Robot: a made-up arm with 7 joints. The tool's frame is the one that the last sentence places.
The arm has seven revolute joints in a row. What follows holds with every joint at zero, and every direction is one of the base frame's.
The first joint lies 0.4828 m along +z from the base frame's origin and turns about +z.
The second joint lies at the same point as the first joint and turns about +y.
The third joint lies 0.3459 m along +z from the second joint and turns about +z.
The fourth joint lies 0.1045 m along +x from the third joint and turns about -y.
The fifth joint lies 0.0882 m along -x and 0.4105 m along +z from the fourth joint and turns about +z.
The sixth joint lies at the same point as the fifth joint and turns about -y.
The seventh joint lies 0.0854 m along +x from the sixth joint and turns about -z.
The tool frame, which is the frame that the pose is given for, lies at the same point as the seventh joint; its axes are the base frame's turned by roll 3.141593, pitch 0 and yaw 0 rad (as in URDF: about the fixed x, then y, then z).
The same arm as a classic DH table. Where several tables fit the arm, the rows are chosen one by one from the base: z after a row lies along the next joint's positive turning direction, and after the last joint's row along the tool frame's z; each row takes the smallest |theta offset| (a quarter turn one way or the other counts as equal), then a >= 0, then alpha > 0; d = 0 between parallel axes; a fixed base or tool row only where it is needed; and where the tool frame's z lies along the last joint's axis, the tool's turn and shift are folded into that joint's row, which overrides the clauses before.
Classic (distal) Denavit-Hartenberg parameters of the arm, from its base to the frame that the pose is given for. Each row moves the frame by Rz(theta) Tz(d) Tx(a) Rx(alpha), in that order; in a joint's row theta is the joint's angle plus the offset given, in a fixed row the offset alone. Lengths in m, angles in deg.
joint 1: theta0 0.00  d 0.4828  a 0.0000  alpha -90.00
joint 2: theta0 0.00  d 0.0000  a 0.0000  alpha 90.00
joint 3: theta0 0.00  d 0.3459  a 0.1045  alpha 90.00
joint 4: theta0 0.00  d 0.0000  a -0.0882  alpha -90.00
joint 5: theta0 0.00  d 0.4105  a 0.0000  alpha 90.00
joint 6: theta0 0.00  d 0.0000  a 0.0854  alpha 90.00
joint 7: theta0 0.00  d 0.0000  a 0.0000  alpha 0.00

